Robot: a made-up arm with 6 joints. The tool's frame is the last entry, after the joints.
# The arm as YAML. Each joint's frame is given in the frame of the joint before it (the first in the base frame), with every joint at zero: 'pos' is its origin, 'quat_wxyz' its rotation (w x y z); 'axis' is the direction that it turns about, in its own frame. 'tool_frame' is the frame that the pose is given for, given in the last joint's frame.
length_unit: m
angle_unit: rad
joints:
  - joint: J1
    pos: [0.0, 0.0, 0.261]
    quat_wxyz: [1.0, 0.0, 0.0, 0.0]
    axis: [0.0, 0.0, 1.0]
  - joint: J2
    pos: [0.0, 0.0, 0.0]
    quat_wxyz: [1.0, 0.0, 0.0, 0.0]
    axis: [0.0, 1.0, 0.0]
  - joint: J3
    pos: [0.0, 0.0, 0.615]
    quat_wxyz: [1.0, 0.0, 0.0, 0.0]
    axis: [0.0, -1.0, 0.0]
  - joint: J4
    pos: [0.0, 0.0, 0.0]
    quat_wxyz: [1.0, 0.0, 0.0, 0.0]
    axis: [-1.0, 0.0, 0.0]
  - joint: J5
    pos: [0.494, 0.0, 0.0]
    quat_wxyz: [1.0, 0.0, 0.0, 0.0]
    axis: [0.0, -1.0, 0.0]
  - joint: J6
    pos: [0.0, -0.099, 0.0]
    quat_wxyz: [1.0, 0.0, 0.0, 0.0]
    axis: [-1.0, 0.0, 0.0]
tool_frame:
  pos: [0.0, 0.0, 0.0]
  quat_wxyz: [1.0, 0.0, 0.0, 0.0]
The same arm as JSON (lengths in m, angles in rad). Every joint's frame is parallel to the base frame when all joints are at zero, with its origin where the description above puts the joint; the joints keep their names.
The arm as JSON. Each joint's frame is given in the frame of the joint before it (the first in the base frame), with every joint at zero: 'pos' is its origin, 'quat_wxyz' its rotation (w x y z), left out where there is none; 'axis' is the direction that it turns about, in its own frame. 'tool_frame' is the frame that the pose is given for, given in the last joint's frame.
{"length_unit": "m", "angle_unit": "rad", "joints": [
  {"joint": "J1", "pos": [0.0, 0.0, 0.261], "axis": [0.0, 0.0, 1.0]},
  {"joint": "J2", "pos": [0.0, 0.0, 0.0], "axis": [0.0, 1.0, 0.0]},
  {"joint": "J3", "pos": [0.0, 0.0, 0.615], "axis": [0.0, -1.0, 0.0]},
  {"joint": "J4", "pos": [0.0, 0.0, 0.0], "axis": [-1.0, 0.0, 0.0]},
  {"joint": "J5", "pos": [0.494, 0.0, 0.0], "axis": [0.0, -1.0, 0.0]},
  {"joint": "J6", "pos": [0.0, -0.099, 0.0], "axis": [-1.0, 0.0, 0.0]}
], "tool_frame": {"pos": [0.0, 0.0, 0.0]}}

